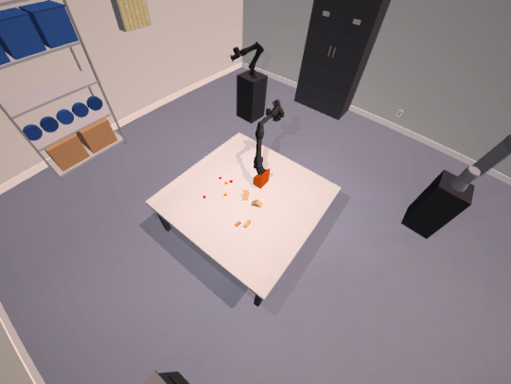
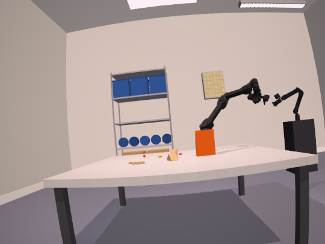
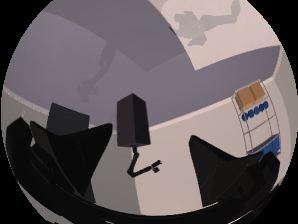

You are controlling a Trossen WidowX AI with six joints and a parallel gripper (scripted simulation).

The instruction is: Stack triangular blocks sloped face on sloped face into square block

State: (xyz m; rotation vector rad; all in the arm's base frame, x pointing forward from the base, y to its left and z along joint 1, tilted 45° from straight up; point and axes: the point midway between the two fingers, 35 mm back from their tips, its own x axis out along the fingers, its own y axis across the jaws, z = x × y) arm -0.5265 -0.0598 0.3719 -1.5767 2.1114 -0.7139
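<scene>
Right now the wedge block is 760 mm ahead of my gripper tip, 470 mm to the left of it and 320 mm below it.
</scene>
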